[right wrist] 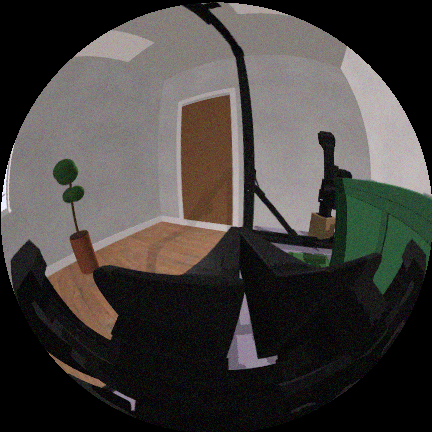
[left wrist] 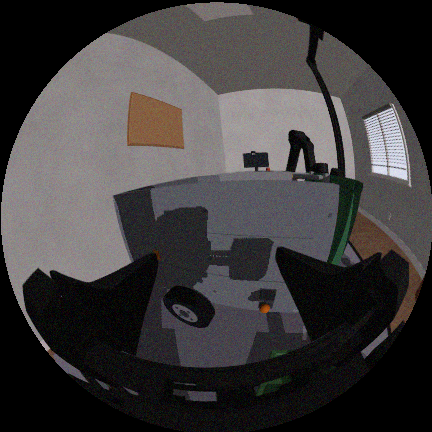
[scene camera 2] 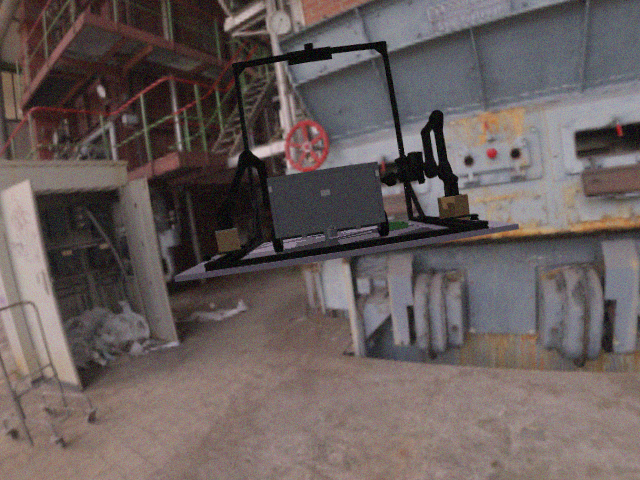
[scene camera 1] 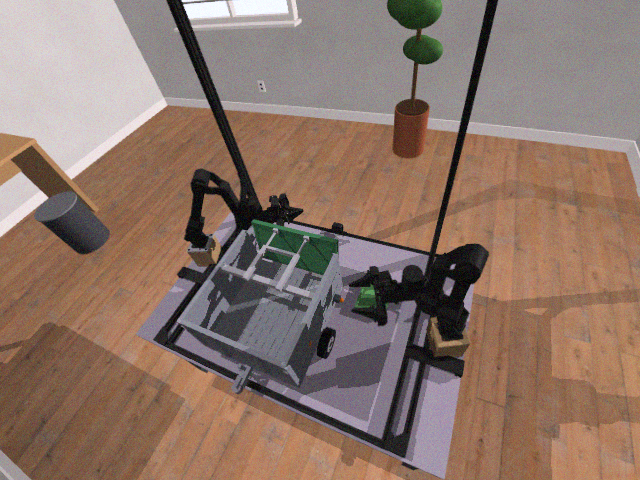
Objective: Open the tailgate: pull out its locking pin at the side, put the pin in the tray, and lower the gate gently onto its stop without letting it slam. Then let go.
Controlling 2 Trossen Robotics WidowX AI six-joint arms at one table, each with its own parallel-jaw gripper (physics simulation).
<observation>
My left gripper is open, with nothing in its grasp. My right gripper is shut, with nothing in its grasp. I also see a grey truck bed and a green tailgate.
My left gripper shows as well in the left wrist view. My right gripper shows as well in the right wrist view.
</observation>
